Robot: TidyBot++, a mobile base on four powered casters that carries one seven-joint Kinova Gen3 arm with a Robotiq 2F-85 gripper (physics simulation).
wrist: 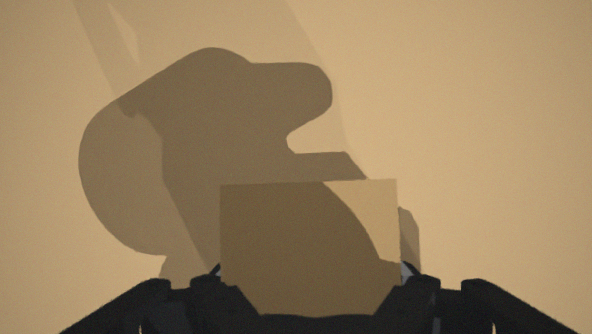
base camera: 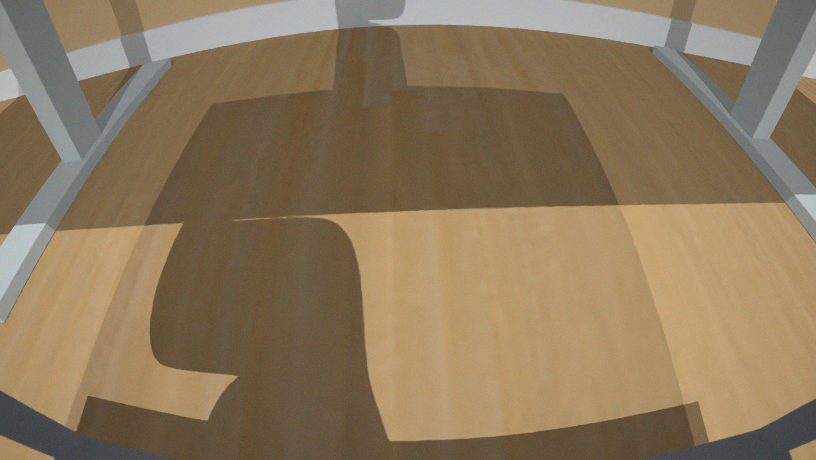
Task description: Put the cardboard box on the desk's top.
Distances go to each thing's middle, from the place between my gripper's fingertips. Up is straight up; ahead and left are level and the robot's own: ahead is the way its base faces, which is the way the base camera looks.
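Cardboard box (wrist: 315, 249): 20 mm above my hand, 10 mm behind it.
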